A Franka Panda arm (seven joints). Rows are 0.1 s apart.
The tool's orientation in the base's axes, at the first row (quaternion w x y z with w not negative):
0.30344, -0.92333, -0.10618, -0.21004
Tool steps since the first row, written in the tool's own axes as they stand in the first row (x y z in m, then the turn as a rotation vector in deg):
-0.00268, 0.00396, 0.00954, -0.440, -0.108, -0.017
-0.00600, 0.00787, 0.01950, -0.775, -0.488, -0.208
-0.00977, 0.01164, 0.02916, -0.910, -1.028, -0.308
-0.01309, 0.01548, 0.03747, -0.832, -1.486, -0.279
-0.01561, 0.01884, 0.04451, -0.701, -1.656, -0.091
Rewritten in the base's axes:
0.00198, 0.00245, -0.01020, -0.432, 0.045, -0.131
0.00352, 0.00514, -0.02096, -0.914, 0.208, 0.052
0.00451, 0.00774, -0.03164, -1.241, 0.567, 0.343
0.00549, 0.00949, -0.04117, -1.311, 0.953, 0.593
0.00661, 0.01091, -0.04916, -1.189, 1.211, 0.603

